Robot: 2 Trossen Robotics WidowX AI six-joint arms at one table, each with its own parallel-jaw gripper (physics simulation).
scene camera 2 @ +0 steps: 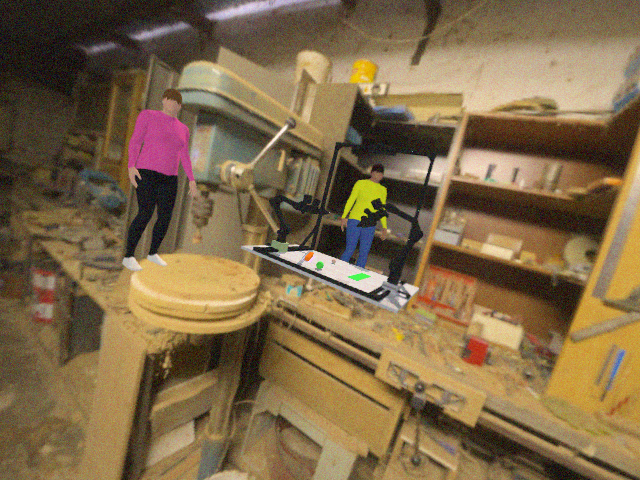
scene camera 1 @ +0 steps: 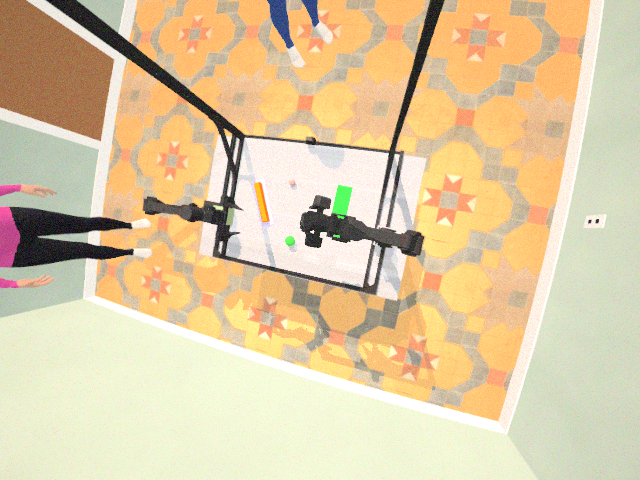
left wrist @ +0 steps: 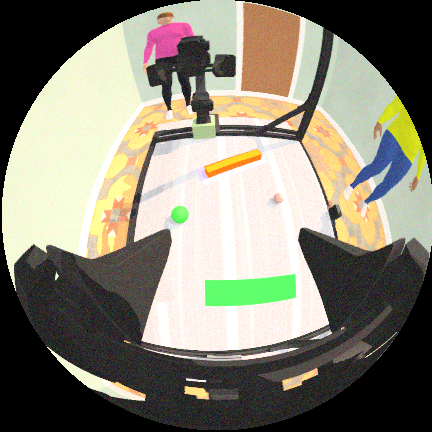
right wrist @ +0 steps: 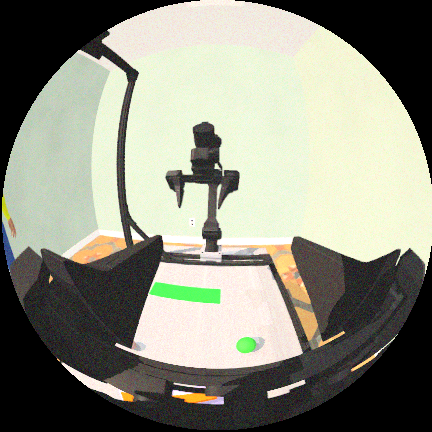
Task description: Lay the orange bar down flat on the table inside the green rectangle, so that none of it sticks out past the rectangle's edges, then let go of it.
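Pixels of known places: left gripper, fingertip midpoint: (scene camera 2: 359, 227) (left wrist: 237, 235) (right wrist: 197, 207); right gripper, fingertip midpoint: (scene camera 2: 327, 212) (scene camera 1: 242, 221) (left wrist: 185, 71) (right wrist: 229, 243); left arm's base, origin of the base link: (scene camera 2: 392, 282) (right wrist: 211, 248); right arm's base, origin of the base link: (scene camera 2: 280, 241) (left wrist: 203, 119).
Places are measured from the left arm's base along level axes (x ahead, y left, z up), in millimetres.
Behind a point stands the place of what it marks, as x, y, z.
The orange bar (scene camera 1: 261, 202) {706, -38, -30} (scene camera 2: 308, 256) {668, 39, -30} (left wrist: 233, 163) {692, -37, -34} lies flat on the table, at the left of the tabletop in scene camera 1, well apart from the green rectangle. The green rectangle (scene camera 1: 342, 200) {260, -143, -61} (scene camera 2: 358, 276) {268, -69, -62} (left wrist: 250, 291) {262, -74, -62} (right wrist: 186, 293) {265, -71, -62} is bare; the left arm hides part of it in scene camera 1. My left gripper (scene camera 1: 316, 221) {334, 0, 295} (left wrist: 237, 235) {334, 0, 295} (right wrist: 197, 207) {334, 0, 295} is open and empty, above the table between bar and rectangle in scene camera 1. My right gripper (scene camera 1: 239, 221) {585, 66, 339} is open and empty, raised near the table's left end, to the bar's left in scene camera 1.
A green ball (scene camera 1: 290, 240) {483, 131, -13} (scene camera 2: 320, 265) {477, 156, -31} (left wrist: 180, 214) {482, 127, -13} (right wrist: 246, 345) {506, 134, -13} and a small pink ball (scene camera 1: 292, 182) {549, -182, -31} (scene camera 2: 333, 261) {552, -171, -45} (left wrist: 278, 198) {546, -179, -32} lie on the table between bar and rectangle, near opposite long edges. A black frame (scene camera 1: 319, 280) {283, 310, -44} borders the tabletop, with uprights at both ends.
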